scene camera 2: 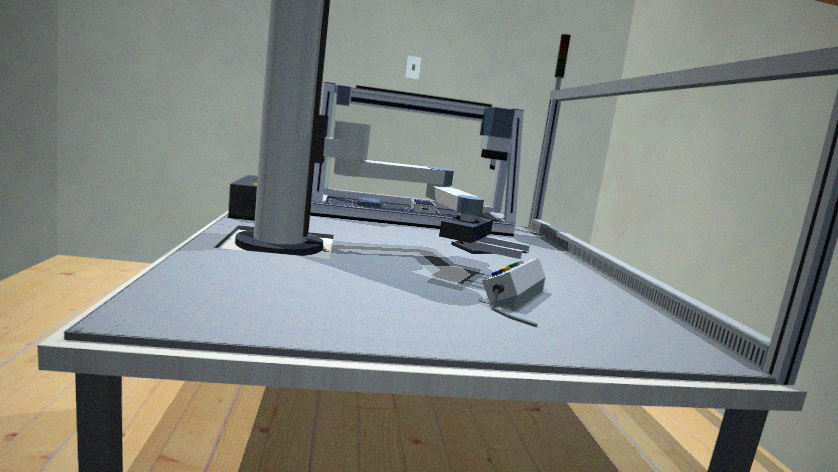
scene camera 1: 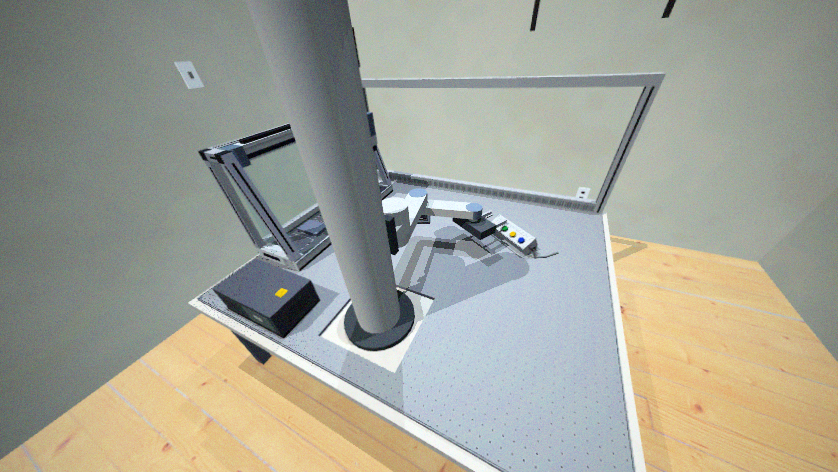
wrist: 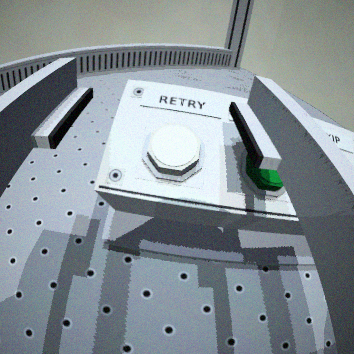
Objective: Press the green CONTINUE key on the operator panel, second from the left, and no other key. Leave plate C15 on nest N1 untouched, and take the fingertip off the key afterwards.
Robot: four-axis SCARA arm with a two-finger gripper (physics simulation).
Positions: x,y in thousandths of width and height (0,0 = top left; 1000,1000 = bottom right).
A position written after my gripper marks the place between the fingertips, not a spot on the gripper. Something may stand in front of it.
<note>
My gripper (scene camera 2: 627,533) carries nothing. I also see a white RETRY button (wrist: 490,419) and a guard frame (scene camera 2: 965,135).
My gripper also shows in the wrist view (wrist: 459,227). The guard frame is seen too in scene camera 1 (scene camera 1: 754,168).
</note>
